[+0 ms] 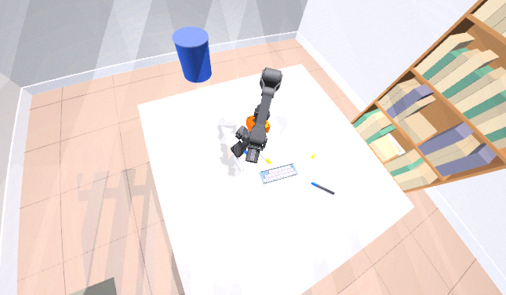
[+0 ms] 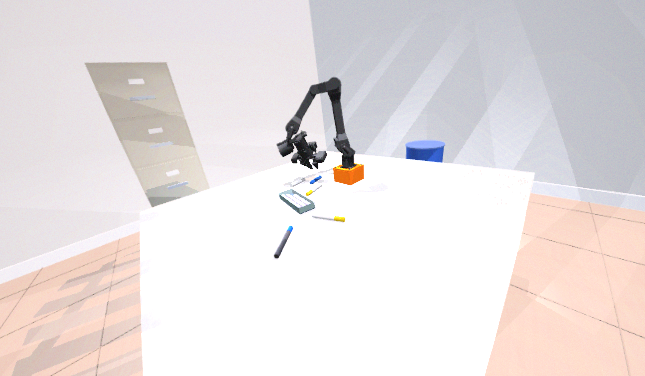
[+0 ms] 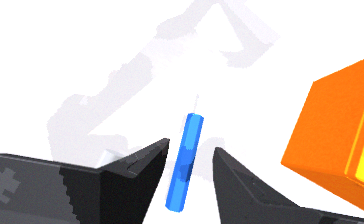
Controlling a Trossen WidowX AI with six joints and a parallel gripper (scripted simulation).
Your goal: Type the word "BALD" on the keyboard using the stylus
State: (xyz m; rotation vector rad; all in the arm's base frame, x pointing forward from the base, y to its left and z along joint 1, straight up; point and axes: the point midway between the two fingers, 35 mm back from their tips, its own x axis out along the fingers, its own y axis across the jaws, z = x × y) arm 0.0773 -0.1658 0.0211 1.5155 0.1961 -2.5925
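The blue stylus lies 6 cm below my gripper tip and 2 cm behind it. Round my gripper tip: white stick: 8 cm ahead, 7 cm to the right, 5 cm below; then grey stylus tip: 6 cm below, 5 cm behind.
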